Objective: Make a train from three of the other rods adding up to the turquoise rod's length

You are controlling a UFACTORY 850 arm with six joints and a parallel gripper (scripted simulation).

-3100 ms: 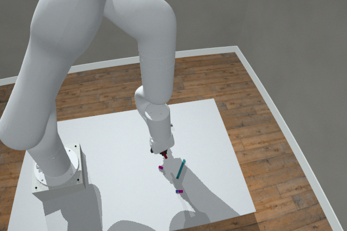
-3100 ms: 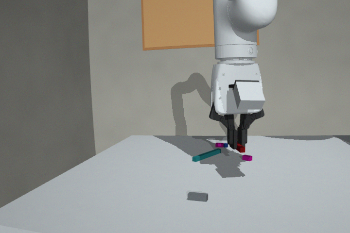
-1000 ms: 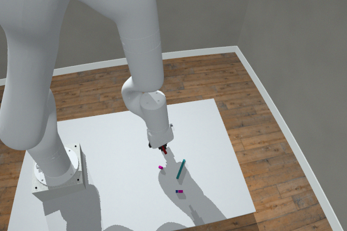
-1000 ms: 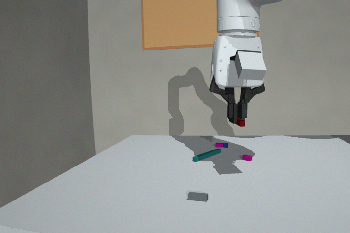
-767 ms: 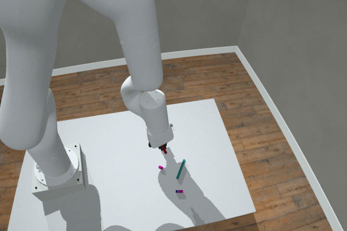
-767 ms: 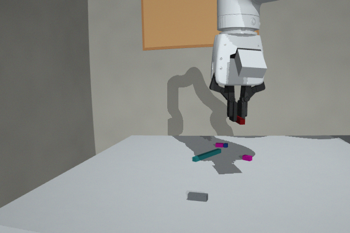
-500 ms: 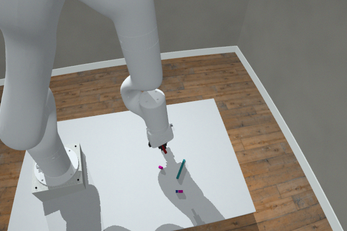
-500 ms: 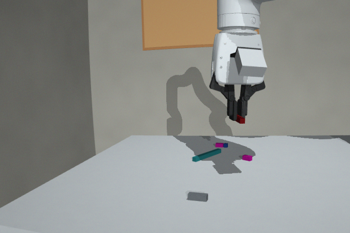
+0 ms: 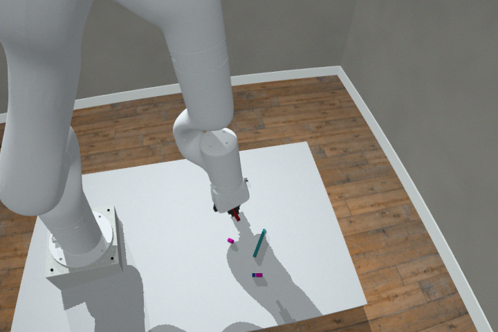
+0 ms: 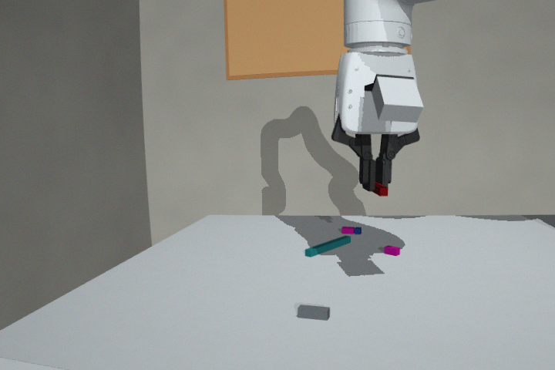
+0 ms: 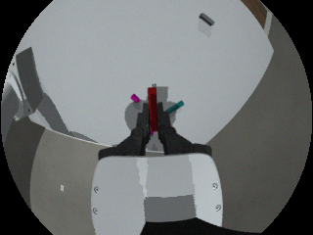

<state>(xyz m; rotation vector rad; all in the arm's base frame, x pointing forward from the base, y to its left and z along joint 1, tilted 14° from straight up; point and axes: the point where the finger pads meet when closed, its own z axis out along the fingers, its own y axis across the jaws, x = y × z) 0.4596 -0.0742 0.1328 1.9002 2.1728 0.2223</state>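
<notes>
The blue rod lies 180 mm to the right of my hand and 120 mm below it. Round my hand: turquoise rod (50 mm ahead, 90 mm to the right, 120 mm below); then grey rod (90 mm ahead, 160 mm to the left, 120 mm below); then red rod (20 mm below).
</notes>
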